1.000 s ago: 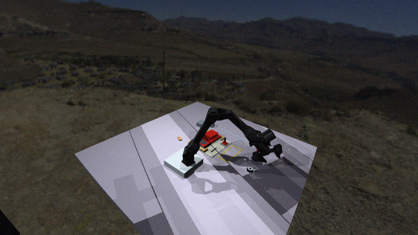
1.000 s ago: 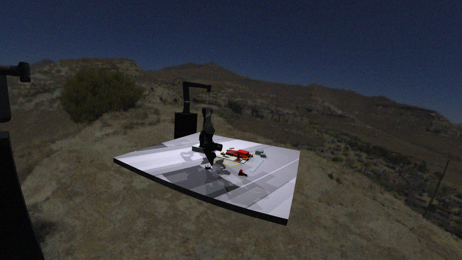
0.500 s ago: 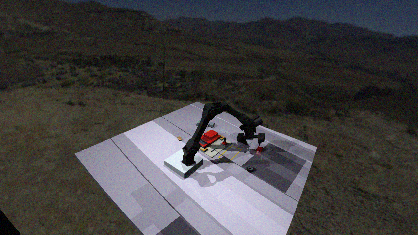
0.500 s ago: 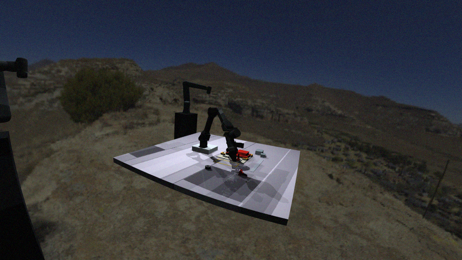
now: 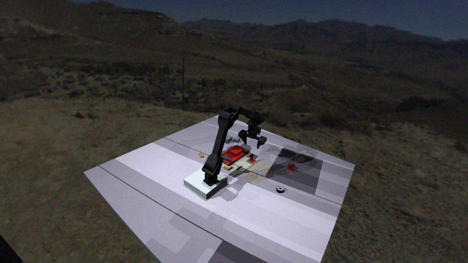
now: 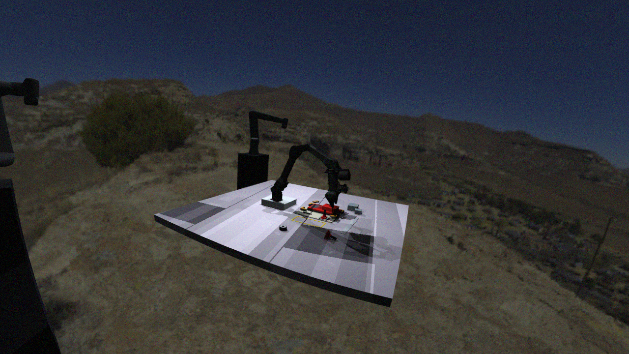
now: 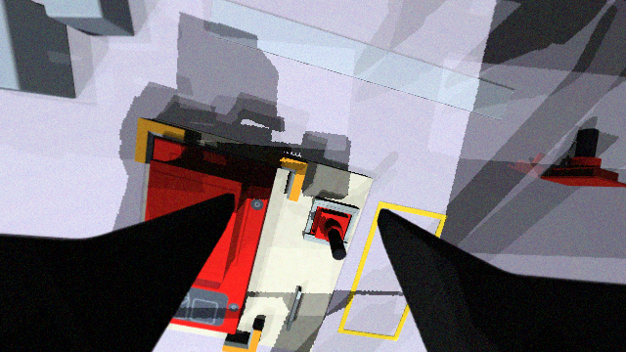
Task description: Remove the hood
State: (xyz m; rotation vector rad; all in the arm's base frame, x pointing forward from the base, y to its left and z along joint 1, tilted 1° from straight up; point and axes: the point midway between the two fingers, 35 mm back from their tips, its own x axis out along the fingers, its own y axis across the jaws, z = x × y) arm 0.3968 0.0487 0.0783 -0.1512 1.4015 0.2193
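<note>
My gripper tip is 60 mm past the red hood, 80 mm to the right of it and 50 mm above it. The rest, counted from my gripper tip: wheel 130 mm behind, 340 mm to the right, 80 mm below.
</note>
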